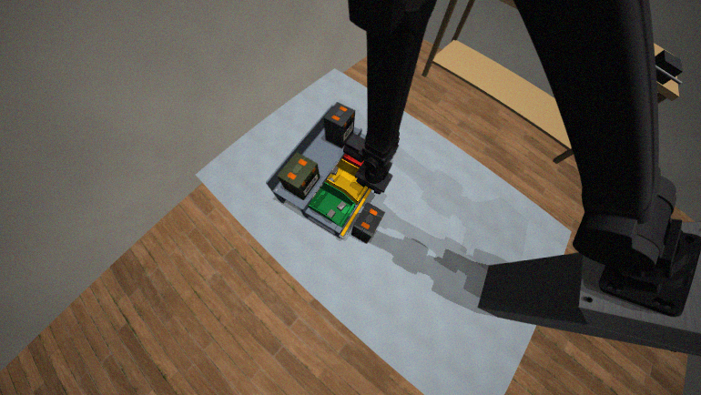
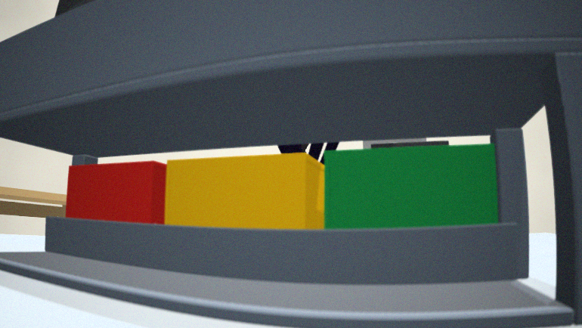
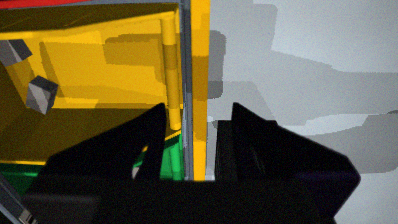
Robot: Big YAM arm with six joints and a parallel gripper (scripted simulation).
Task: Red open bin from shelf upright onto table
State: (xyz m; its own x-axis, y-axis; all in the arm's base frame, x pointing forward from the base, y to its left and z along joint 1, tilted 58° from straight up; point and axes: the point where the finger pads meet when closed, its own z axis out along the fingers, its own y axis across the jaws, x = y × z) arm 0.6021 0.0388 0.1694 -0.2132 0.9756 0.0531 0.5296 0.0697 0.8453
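My gripper is now 30 mm above the thin yellow rod. Also, from my hand: green bin 140 mm to the left, 60 mm ahead, 40 mm below; yellow bin 90 mm ahead, 40 mm to the left, 40 mm below; red open bin 140 mm ahead, 70 mm to the right, 40 mm below.
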